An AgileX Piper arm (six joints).
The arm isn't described. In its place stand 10 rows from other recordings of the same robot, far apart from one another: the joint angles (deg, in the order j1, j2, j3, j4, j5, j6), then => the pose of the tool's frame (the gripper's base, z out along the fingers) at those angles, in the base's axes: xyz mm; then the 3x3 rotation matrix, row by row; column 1 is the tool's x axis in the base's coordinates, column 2 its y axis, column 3 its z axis.
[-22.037 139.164 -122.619 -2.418 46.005 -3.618] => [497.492, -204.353, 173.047], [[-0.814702, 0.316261, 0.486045], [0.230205, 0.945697, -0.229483], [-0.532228, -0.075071, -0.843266]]
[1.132 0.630 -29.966 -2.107 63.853 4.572] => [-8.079, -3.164, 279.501], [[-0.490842, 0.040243, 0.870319], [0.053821, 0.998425, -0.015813], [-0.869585, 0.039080, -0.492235]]
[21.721 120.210 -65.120 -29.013 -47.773 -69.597] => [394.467, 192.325, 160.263], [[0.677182, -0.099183, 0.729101], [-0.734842, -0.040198, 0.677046], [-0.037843, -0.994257, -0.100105]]
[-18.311 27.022 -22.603 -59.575 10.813 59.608] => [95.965, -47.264, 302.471], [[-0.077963, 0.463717, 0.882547], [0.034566, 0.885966, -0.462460], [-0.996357, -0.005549, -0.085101]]
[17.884 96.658 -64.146 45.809 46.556 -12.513] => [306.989, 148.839, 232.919], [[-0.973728, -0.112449, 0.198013], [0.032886, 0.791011, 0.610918], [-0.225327, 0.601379, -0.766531]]
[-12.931 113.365 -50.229 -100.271 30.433 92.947] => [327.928, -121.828, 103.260], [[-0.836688, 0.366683, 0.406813], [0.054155, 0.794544, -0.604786], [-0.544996, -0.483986, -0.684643]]
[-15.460 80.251 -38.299 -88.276 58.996 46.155] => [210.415, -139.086, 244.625], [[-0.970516, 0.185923, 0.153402], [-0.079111, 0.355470, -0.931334], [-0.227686, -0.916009, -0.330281]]
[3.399 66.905 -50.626 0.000 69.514 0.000] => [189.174, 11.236, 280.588], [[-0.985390, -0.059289, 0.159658], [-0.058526, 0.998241, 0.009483], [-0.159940, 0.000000, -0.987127]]
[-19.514 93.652 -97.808 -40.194 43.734 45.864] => [338.150, -162.913, 426.974], [[-0.246257, 0.759162, 0.602520], [0.324378, 0.650370, -0.686875], [-0.913311, 0.026296, -0.406414]]
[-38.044 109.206 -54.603 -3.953 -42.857 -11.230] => [316.749, -242.445, 189.462], [[-0.231987, 0.538584, 0.810006], [-0.128104, 0.808554, -0.574308], [-0.964247, -0.236997, -0.118579]]
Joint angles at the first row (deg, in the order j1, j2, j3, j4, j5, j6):
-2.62 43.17 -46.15 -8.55 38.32 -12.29
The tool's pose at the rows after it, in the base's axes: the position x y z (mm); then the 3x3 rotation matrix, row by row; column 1 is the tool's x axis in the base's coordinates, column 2 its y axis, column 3 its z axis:
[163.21, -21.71, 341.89], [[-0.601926, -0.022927, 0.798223], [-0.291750, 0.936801, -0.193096], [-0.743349, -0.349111, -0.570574]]
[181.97, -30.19, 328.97], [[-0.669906, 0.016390, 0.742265], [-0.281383, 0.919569, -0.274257], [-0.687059, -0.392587, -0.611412]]
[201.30, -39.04, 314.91], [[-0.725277, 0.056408, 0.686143], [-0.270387, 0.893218, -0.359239], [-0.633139, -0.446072, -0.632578]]
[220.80, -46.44, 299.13], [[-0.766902, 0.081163, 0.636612], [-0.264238, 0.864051, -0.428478], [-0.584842, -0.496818, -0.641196]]
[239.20, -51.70, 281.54], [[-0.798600, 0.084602, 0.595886], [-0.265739, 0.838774, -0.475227], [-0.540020, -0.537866, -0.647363]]
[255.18, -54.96, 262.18], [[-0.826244, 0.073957, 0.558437], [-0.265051, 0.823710, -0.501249], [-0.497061, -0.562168, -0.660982]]
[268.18, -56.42, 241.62], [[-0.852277, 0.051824, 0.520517], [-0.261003, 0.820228, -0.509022], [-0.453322, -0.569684, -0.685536]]
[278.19, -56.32, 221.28], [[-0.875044, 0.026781, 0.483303], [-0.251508, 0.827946, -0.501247], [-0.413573, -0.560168, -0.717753]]
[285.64, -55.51, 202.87], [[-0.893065, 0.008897, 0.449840], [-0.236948, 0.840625, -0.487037], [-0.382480, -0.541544, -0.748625]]
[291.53, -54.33, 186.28], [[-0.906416, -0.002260, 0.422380], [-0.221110, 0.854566, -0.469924], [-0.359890, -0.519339, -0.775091]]
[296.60, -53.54, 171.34], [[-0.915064, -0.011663, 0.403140], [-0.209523, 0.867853, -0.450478], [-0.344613, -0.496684, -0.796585]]
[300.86, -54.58, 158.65], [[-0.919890, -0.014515, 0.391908], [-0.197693, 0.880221, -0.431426], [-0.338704, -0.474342, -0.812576]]
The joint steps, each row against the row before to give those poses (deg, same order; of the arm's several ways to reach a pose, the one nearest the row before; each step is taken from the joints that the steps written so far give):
0.00 5.20 0.01 -5.86 0.63 4.75
0.00 5.14 0.00 -8.08 -0.09 6.68
0.00 5.48 -0.01 -9.18 -0.27 7.89
0.00 5.68 0.00 -8.66 -0.53 7.70
0.00 5.61 0.00 -7.22 -0.72 6.53
0.00 5.33 -0.01 -5.21 -0.69 5.18
0.00 4.95 -0.01 -2.94 -0.72 3.41
0.00 4.43 -0.05 -0.90 -0.95 1.96
0.00 3.79 -0.08 -0.02 -1.06 1.47
0.00 3.33 -0.08 0.12 -1.25 1.46
-0.14 2.98 -0.10 -0.08 -1.62 1.36
-0.55 2.53 -0.12 -0.45 -1.94 1.39

